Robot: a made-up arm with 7 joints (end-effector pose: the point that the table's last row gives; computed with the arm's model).
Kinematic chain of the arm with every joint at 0, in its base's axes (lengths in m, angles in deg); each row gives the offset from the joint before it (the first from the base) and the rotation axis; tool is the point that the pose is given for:
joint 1: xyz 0 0.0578 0 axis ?
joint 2: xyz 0 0.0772 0 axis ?
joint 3: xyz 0 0 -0.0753 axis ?
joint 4: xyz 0 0 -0.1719 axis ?
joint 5: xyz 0 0 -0.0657 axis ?
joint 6: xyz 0 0 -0.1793 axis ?
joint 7: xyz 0 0 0 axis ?
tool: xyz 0 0 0
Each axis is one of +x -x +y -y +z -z.
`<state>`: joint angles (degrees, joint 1 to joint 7).
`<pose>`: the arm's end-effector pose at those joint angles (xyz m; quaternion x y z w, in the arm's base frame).
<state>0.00 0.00 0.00 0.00 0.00 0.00 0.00</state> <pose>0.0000 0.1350 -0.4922 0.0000 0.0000 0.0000 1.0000</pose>
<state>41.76 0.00 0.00 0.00 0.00 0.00 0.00</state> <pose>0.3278 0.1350 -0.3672 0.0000 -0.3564 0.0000 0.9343</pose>
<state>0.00 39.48 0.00 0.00 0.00 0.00 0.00</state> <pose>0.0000 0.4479 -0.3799 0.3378 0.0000 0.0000 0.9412</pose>
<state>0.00 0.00 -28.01 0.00 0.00 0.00 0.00</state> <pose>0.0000 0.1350 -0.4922 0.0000 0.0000 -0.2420 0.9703</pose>
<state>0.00 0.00 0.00 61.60 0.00 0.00 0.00</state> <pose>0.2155 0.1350 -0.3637 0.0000 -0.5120 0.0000 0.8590</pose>
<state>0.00 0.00 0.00 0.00 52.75 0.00 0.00</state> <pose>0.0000 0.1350 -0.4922 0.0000 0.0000 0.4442 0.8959</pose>
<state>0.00 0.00 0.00 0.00 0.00 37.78 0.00</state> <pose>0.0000 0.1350 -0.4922 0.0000 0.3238 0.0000 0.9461</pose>
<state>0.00 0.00 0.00 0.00 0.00 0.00 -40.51</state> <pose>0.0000 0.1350 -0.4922 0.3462 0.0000 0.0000 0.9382</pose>
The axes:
joint 1: -y
joint 2: +x
joint 3: +z
joint 4: -y
joint 5: +z
joint 6: +y
joint 7: -x

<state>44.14 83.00 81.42 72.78 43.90 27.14 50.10</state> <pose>-0.1078 0.4805 0.1612 0.1923 -0.9736 -0.0590 0.1082</pose>
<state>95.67 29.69 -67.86 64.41 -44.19 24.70 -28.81</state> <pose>0.3978 0.1321 0.1232 0.7412 -0.6257 -0.2422 0.0230</pose>
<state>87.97 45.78 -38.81 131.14 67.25 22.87 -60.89</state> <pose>0.1479 0.1160 0.1386 -0.0366 -0.9467 -0.0132 0.3198</pose>
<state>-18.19 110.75 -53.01 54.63 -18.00 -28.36 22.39</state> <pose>0.1106 0.5553 -0.0484 0.1080 0.2825 -0.7640 0.5699</pose>
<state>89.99 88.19 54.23 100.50 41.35 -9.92 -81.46</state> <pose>-0.1889 0.3436 0.1408 0.0316 0.5166 -0.5577 0.6490</pose>
